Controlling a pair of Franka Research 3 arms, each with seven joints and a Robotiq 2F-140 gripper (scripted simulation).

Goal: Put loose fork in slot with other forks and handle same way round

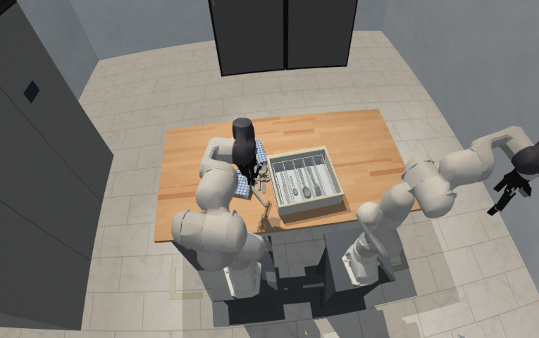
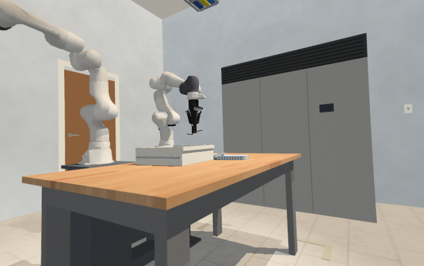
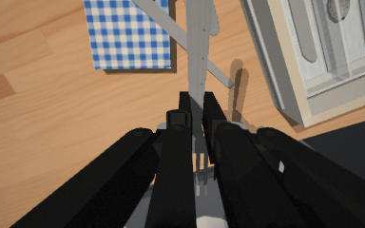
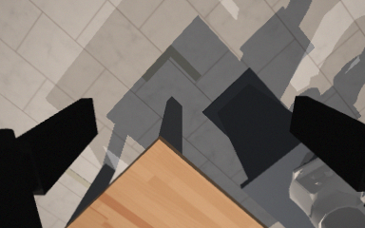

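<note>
The cutlery tray lies 28 cm to the right of my left hand, 18 cm below it and 8 cm ahead of it. From my left hand the other things lie so: knife 20 cm below, 17 cm to the right, 9 cm ahead.
</note>
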